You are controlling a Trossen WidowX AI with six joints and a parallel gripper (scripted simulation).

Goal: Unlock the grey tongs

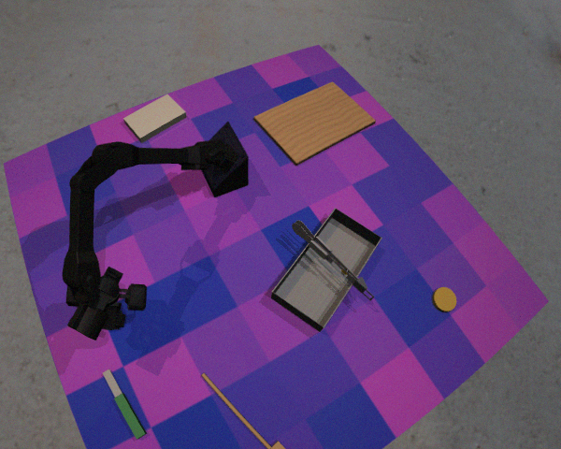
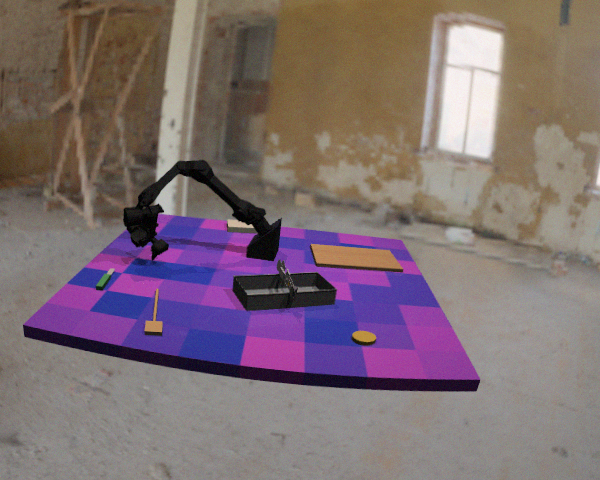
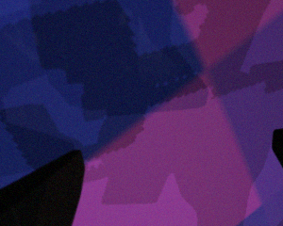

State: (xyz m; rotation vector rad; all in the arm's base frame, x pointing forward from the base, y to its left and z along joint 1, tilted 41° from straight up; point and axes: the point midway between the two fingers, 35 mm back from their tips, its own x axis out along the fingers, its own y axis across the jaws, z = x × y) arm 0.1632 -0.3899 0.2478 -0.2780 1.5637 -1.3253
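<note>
Right now the roasting tin is 24 cm ahead of my gripper tip, 53 cm to the left of it and 1 cm above it. The rest, counted from my gripper tip: wooden board: 21 cm behind, 84 cm to the left, 1 cm below; then cream block: 51 cm behind, 38 cm to the left, 1 cm below.
</note>
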